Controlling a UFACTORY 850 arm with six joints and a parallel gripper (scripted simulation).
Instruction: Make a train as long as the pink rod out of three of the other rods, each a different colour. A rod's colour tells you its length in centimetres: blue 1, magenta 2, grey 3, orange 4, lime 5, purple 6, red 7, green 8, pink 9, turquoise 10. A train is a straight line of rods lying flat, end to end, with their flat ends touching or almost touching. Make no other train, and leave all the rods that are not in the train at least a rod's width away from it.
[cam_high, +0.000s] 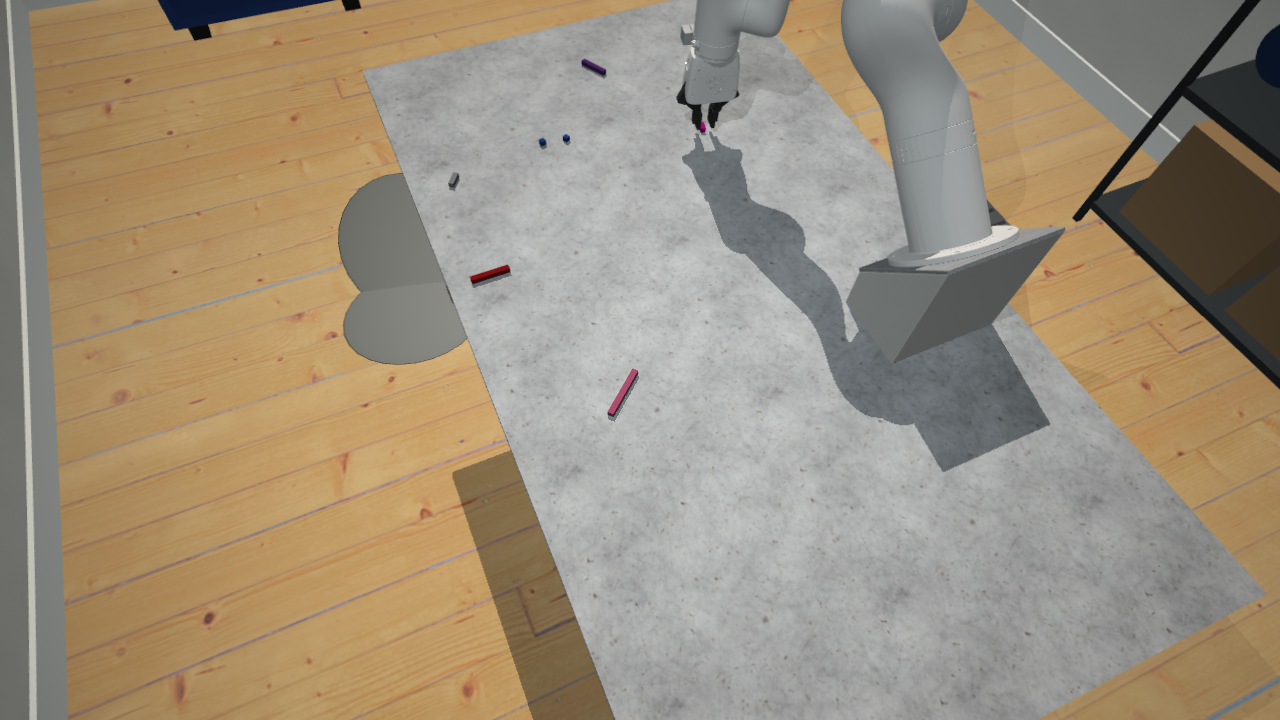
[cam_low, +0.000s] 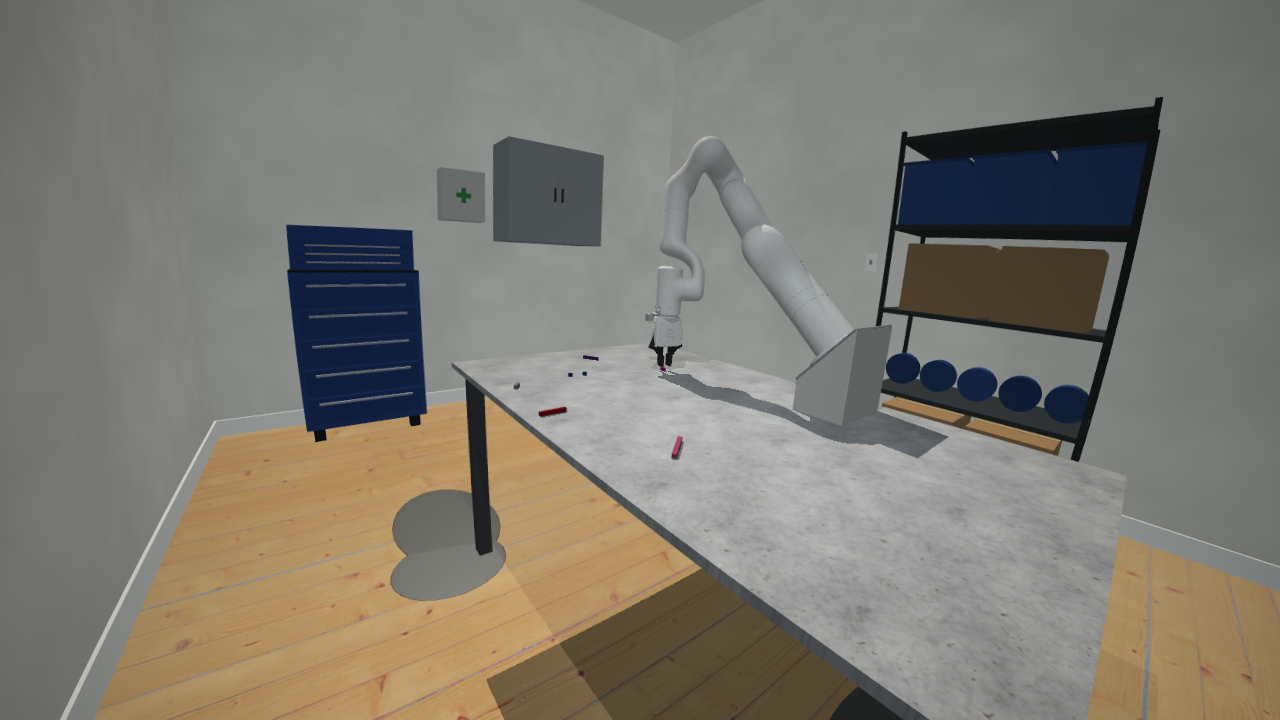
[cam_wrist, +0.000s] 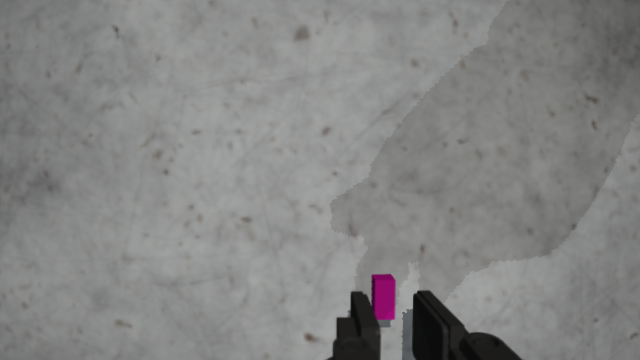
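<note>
My gripper is now 10 mm to the left of the magenta rod and 30 mm above it. The rest, counted from my hand: grey rod (500 mm ahead, 110 mm to the right, 30 mm below); then red rod (540 mm ahead, 130 mm to the left, 30 mm below); then purple rod (100 mm ahead, 280 mm to the right, 30 mm below).
</note>
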